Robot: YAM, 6 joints.
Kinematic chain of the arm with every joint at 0, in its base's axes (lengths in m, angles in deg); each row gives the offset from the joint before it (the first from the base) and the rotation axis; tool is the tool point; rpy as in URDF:
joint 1: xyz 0 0 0.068 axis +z
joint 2: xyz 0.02 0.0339 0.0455 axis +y
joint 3: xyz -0.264 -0.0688 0 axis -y
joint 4: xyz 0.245 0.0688 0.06 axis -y
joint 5: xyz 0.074 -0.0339 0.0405 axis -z
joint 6: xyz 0.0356 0 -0.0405 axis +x
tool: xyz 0 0 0 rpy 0 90 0
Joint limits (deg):
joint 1: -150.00..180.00
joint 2: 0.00..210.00
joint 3: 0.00..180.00
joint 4: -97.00..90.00
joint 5: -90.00..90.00
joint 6: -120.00..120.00
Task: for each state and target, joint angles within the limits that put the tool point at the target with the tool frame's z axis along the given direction. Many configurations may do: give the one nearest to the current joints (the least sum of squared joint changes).
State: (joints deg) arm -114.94 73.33 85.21 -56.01 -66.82 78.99
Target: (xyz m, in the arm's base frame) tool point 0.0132 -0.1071 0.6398 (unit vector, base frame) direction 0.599 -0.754 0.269
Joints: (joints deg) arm -95.78 71.08 129.47 -37.09 -42.22 78.99
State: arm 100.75 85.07 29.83 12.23 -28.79 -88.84
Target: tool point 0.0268 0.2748 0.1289 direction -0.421 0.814 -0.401
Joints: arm 80.35 91.95 26.24 36.99 -33.45 -88.84
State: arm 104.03 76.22 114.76 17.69 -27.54 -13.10
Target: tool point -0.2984 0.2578 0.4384 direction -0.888 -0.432 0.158
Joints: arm 134.32 99.80 91.87 34.83 -69.56 -13.10
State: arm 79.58 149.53 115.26 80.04 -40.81 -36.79
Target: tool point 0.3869 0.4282 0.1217 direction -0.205 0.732 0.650
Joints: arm 45.57 181.63 151.44 89.93 -41.20 -36.79
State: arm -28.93 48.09 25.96 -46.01 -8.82 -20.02
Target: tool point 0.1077 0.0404 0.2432 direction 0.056 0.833 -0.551
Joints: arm 5.81 46.30 39.41 -68.85 -55.37 -20.02
